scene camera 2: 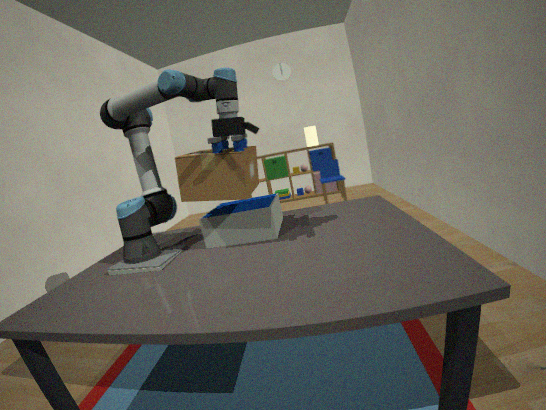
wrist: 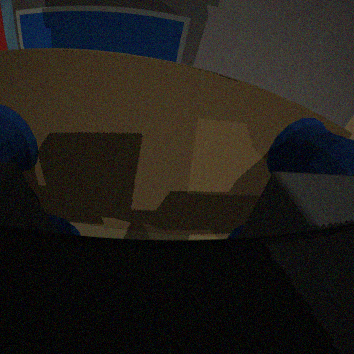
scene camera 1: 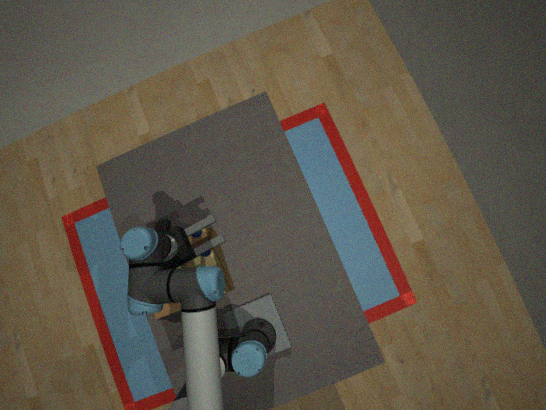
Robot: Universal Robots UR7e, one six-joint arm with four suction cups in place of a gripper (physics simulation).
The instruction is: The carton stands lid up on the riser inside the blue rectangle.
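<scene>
A brown carton [scene camera 1: 225, 270] [scene camera 2: 217, 176] [wrist: 165, 100] hangs roughly level under my gripper [scene camera 1: 202, 243] [scene camera 2: 230, 146] [wrist: 155, 150]. The gripper's blue suction cups are on the carton's top face. The white riser [scene camera 2: 242, 232] [wrist: 185, 37] stands on the table below the carton. Its blue rectangle [scene camera 2: 250, 204] [wrist: 110, 32] is its top surface. In scene camera 2 the carton's underside appears a little above the riser's rim. In the wrist view part of the blue rectangle shows beyond the carton's edge. The arm and carton hide the riser in scene camera 1. The lid is mostly covered.
The arm's base plate [scene camera 1: 282, 345] [scene camera 2: 145, 263] is on the grey table [scene camera 1: 210, 145] [scene camera 2: 300, 295]. A blue floor mat [scene camera 1: 340, 215] [scene camera 2: 300, 370] with a red border lies under the table. A shelf unit [scene camera 2: 295, 152] and a blue chair [scene camera 2: 330, 175] stand in the background.
</scene>
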